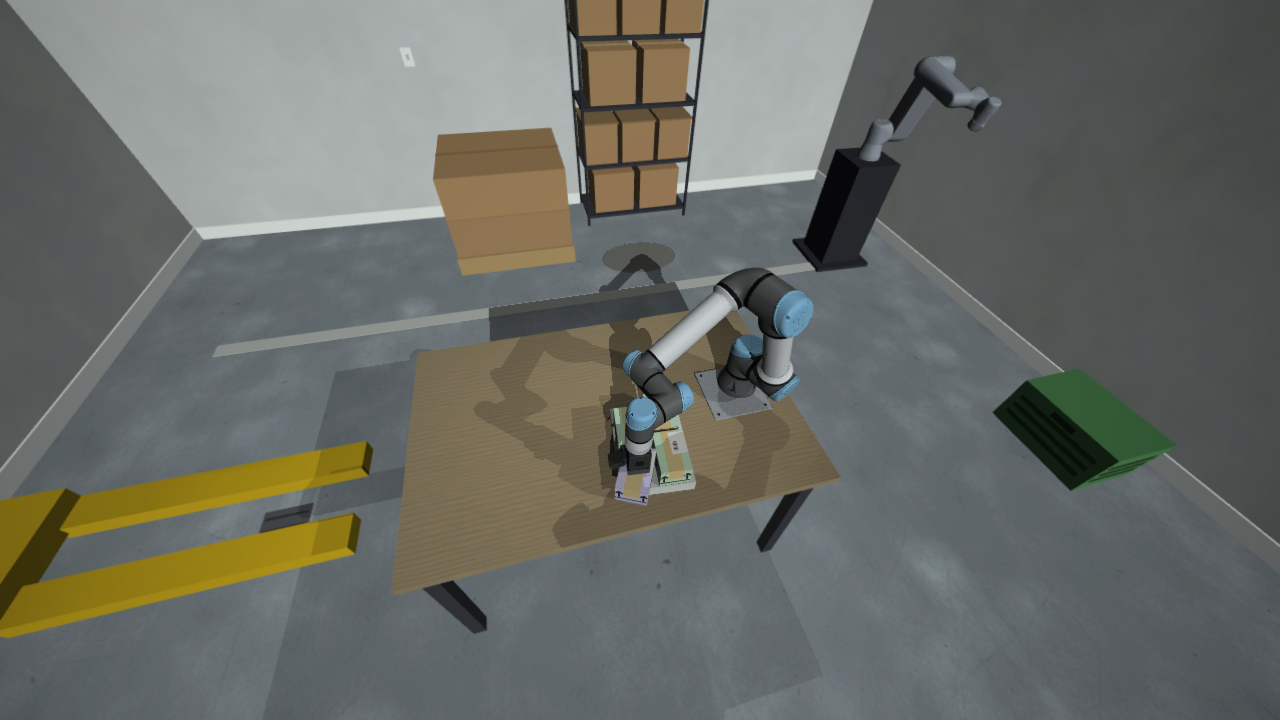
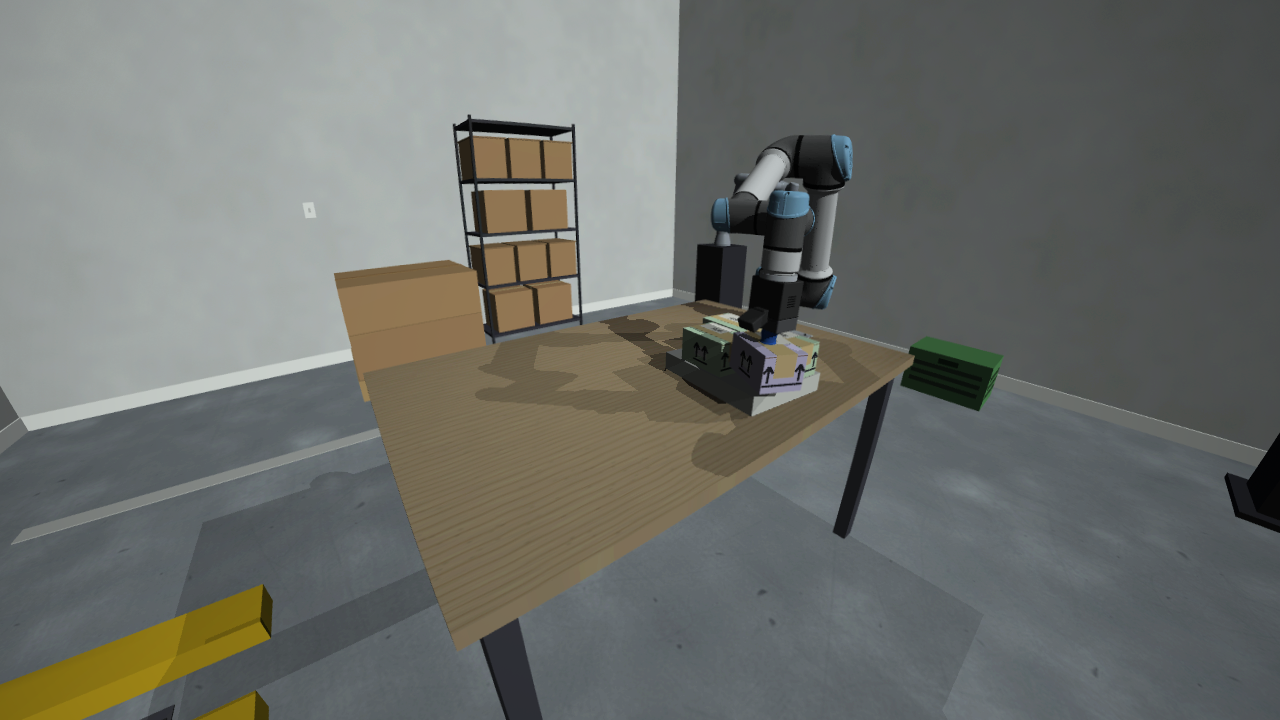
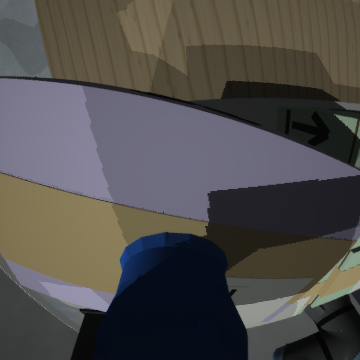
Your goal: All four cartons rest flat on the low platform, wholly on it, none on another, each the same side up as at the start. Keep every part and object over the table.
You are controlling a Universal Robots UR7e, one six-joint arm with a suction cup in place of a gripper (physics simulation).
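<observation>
My gripper (image 1: 637, 469) (image 2: 768, 339) (image 3: 173, 245), a blue suction cup, is on top of the lavender carton (image 1: 633, 487) (image 2: 748, 359) (image 3: 160, 145) and holds it. This carton looks upright and is low over the front left corner of the pale platform (image 1: 675, 488) (image 2: 761, 403); whether it touches the platform is not clear. A green carton (image 1: 676, 459) (image 2: 812, 355) stands on the platform to its right. Another green carton (image 1: 618, 419) (image 2: 703, 347) stands behind the lavender one. A third green carton (image 2: 720, 320) shows at the back, partly hidden by the arm.
The platform lies on the wooden table (image 1: 501, 465) (image 2: 537, 456), near its front edge. The arm's base plate (image 1: 723, 407) is behind and right of the cartons. A shelf rack, large brown boxes, yellow forks and a green crate stand away from the table.
</observation>
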